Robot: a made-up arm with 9 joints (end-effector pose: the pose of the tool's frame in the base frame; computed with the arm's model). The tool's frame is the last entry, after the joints. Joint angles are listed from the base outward.
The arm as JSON. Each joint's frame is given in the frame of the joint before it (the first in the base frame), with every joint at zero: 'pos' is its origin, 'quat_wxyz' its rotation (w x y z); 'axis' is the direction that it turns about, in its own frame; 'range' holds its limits. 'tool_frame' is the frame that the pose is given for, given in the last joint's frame.
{
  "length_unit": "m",
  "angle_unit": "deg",
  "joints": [
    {
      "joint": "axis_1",
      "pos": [
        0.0,
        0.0,
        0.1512
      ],
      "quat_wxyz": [
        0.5,
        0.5,
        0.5,
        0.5
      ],
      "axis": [
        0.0,
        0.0,
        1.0
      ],
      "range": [
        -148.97,
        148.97
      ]
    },
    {
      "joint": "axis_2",
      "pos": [
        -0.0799,
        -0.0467,
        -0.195
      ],
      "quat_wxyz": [
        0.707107,
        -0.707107,
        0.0,
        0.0
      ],
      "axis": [
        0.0,
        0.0,
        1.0
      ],
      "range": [
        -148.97,
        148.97
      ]
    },
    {
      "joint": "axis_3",
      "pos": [
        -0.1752,
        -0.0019,
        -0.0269
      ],
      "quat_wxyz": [
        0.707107,
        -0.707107,
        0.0,
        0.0
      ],
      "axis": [
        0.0,
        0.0,
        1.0
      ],
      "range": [
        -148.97,
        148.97
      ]
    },
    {
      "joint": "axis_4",
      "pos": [
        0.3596,
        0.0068,
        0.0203
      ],
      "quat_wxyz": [
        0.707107,
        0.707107,
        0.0,
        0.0
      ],
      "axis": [
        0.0,
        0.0,
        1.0
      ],
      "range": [
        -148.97,
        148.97
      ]
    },
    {
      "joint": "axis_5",
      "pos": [
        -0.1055,
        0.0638,
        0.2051
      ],
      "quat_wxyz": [
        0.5,
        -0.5,
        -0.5,
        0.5
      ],
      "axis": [
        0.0,
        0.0,
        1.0
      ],
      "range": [
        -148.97,
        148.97
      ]
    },
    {
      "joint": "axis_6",
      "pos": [
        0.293,
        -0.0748,
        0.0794
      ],
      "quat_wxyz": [
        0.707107,
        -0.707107,
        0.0,
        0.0
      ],
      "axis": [
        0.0,
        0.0,
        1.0
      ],
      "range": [
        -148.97,
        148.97
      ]
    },
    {
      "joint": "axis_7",
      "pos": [
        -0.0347,
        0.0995,
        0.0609
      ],
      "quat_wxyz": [
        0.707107,
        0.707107,
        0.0,
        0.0
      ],
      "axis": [
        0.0,
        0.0,
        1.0
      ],
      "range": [
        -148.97,
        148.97
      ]
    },
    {
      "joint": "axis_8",
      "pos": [
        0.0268,
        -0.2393,
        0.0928
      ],
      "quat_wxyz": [
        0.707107,
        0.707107,
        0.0,
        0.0
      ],
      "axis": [
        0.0,
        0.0,
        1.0
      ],
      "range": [
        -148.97,
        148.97
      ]
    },
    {
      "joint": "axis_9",
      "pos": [
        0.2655,
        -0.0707,
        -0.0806
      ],
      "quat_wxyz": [
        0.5,
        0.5,
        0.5,
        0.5
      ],
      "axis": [
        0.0,
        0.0,
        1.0
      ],
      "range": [
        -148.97,
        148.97
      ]
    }
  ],
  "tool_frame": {
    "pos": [
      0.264,
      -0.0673,
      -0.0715
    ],
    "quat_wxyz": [
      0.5,
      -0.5,
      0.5,
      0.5
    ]
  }
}
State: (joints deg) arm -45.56 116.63 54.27 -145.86 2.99 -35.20 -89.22 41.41 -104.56
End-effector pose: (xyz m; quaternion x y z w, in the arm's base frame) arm -0.8995 -0.4053 -0.0032 0.5785 0.5165 -0.1255 0.6187
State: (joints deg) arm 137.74 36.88 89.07 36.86 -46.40 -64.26 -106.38 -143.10 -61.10
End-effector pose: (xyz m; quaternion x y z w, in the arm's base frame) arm -0.5515 -0.0193 0.1521 -0.1602 -0.4240 -0.1015 0.8856
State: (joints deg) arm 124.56 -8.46 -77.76 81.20 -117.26 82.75 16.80 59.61 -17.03
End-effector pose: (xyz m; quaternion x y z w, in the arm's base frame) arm -0.0314 -0.0157 -0.8465 0.6590 -0.3272 0.4186 0.5324
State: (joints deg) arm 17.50 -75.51 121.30 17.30 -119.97 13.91 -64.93 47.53 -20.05
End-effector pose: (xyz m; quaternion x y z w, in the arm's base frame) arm 0.0762 -0.1627 -0.2262 -0.1499 -0.2302 0.8349 0.4770
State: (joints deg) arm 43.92 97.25 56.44 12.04 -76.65 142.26 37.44 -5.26 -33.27
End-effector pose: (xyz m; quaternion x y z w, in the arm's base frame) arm -0.4643 -0.2387 -0.1738 -0.1356 -0.7748 -0.4218 0.4510
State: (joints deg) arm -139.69 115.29 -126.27 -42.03 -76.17 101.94 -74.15 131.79 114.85
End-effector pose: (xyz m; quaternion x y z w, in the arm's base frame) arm 0.7509 -0.2414 0.6791 -0.0720 0.8663 -0.4857 0.0914
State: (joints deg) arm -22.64 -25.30 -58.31 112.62 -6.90 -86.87 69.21 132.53 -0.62
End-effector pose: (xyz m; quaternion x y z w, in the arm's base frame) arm -0.2113 -0.5018 0.6854 0.0205 0.4260 -0.2673 0.8641
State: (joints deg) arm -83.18 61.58 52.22 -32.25 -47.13 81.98 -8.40 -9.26 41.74
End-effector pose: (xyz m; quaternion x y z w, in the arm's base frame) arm -0.8433 0.0868 0.0536 -0.7584 -0.3752 -0.5226 0.1043
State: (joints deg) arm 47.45 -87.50 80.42 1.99 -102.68 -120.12 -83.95 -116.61 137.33
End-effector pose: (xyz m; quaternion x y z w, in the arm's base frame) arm 0.5127 0.3994 -0.0731 -0.2973 0.0805 0.9406 0.1428
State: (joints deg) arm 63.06 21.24 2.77 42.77 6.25 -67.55 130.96 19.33 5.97
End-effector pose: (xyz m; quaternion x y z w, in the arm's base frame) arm -0.1035 0.0039 0.0297 -0.6864 0.6624 -0.0453 0.2968
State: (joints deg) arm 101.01 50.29 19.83 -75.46 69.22 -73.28 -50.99 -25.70 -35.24
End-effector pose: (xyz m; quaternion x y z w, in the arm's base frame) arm -0.7649 0.3556 0.0477 0.4815 -0.1398 -0.2390 0.8316
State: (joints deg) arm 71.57 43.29 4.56 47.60 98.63 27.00 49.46 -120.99 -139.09
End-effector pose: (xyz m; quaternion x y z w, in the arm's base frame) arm -0.0544 -0.0971 -0.1279 0.0017 -0.1349 0.4035 0.9050
